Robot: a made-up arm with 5 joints.
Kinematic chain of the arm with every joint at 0, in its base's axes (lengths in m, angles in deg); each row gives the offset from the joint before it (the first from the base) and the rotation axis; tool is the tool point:
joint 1: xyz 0 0 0.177 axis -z
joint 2: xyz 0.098 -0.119 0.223 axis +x
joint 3: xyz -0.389 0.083 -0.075 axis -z
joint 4: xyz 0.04 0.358 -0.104 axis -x
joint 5: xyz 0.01 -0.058 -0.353 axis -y
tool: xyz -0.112 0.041 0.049
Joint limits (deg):
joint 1: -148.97..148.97
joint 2: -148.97..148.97
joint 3: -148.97..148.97
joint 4: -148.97..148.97
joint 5: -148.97..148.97
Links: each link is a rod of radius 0.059 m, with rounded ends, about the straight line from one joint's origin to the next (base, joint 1, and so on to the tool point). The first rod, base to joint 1, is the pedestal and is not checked.
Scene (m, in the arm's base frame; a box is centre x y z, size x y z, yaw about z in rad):
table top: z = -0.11
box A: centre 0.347 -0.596 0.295 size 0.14 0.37 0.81 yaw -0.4
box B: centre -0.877 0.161 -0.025 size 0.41 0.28 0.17 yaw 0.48
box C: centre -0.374 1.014 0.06 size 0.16 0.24 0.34 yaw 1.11
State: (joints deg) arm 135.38 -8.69 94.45 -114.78 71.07
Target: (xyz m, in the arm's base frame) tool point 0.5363 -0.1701 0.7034
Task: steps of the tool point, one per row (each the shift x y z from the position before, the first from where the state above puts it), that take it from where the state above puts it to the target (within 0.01 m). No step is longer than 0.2 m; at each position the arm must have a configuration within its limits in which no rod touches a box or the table.
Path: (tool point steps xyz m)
1: 0.1366 -0.0582 0.0923
2: 0.1035 0.0186 0.1010
3: 0.0455 0.0667 0.0862
4: 0.1417 -0.0327 0.0461
5: 0.1616 0.0016 0.0255
6: 0.1695 0.0410 -0.0006
7: 0.1627 0.0814 -0.0300

